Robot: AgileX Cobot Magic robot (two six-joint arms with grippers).
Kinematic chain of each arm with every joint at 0, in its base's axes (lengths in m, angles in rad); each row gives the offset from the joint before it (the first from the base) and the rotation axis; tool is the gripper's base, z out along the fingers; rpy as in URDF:
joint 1: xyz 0 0 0.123 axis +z
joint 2: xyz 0 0 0 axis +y
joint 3: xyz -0.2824 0 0.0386 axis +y
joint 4: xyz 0.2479 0 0.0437 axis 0.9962 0 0.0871
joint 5: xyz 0 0 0 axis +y
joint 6: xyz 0.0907 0 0.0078 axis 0.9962 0 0.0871
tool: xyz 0 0 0 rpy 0 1.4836 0
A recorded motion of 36 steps. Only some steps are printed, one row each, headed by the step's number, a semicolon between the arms.
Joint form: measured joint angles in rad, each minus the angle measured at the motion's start. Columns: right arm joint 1, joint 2, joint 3, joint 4, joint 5, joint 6; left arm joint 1, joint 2, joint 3, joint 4, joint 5, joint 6.
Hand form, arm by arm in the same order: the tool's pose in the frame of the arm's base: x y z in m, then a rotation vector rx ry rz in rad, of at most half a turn. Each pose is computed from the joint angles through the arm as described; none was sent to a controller.
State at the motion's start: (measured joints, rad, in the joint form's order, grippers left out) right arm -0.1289 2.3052 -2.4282 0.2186 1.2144 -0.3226; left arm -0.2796 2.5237 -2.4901 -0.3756 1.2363 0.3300
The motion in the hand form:
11: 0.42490 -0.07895 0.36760 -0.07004 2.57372 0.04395; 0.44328 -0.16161 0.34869 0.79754 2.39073 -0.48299
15: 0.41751 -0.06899 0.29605 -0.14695 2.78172 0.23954; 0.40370 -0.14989 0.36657 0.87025 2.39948 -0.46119
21: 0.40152 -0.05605 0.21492 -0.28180 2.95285 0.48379; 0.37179 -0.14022 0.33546 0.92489 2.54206 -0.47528
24: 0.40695 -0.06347 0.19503 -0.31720 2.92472 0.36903; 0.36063 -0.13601 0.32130 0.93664 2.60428 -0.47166
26: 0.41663 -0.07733 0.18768 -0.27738 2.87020 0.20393; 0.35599 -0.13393 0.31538 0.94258 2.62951 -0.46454
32: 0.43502 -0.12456 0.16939 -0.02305 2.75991 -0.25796; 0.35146 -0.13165 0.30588 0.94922 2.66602 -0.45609
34: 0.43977 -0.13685 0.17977 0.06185 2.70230 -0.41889; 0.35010 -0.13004 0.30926 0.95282 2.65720 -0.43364
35: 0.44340 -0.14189 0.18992 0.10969 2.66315 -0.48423; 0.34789 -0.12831 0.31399 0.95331 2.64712 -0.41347
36: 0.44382 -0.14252 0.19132 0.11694 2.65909 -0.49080; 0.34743 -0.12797 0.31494 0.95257 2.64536 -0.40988
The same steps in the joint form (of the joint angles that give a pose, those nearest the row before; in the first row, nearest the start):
11: -0.0887 -0.3347 0.3242 -0.0485 0.0349 0.0417; 0.0000 -0.3850 0.2072 -0.0180 0.0000 0.0557
15: -0.0887 -0.3338 0.5818 0.0479 0.0349 -0.0489; 0.0000 -0.5631 0.4244 -0.0138 0.0000 0.1153
21: -0.0867 -0.2862 0.8259 0.1527 0.0169 -0.2065; 0.0000 -0.6777 0.6992 -0.0075 0.0009 0.1475
24: -0.0896 -0.2615 0.8615 0.1084 -0.1019 -0.2476; 0.0000 -0.7094 0.7924 0.0046 0.0009 0.1494
26: -0.0999 -0.2439 0.8603 0.0368 -0.2305 -0.2215; 0.0000 -0.7221 0.8302 0.0134 -0.0001 0.1503
32: -0.1347 -0.1797 0.8425 -0.3346 -0.4997 0.1144; 0.0000 -0.7305 0.8751 0.0247 -0.0022 0.1503
34: -0.1355 -0.1781 0.8119 -0.5175 -0.5195 0.2904; 0.0000 -0.7406 0.8752 0.0391 -0.0039 0.1502
35: -0.1345 -0.1791 0.7814 -0.5935 -0.5127 0.3707; 0.0000 -0.7543 0.8751 0.0520 -0.0039 0.1481
36: -0.1345 -0.1791 0.7766 -0.6010 -0.5099 0.3797; 0.0000 -0.7571 0.8751 0.0544 -0.0039 0.1471

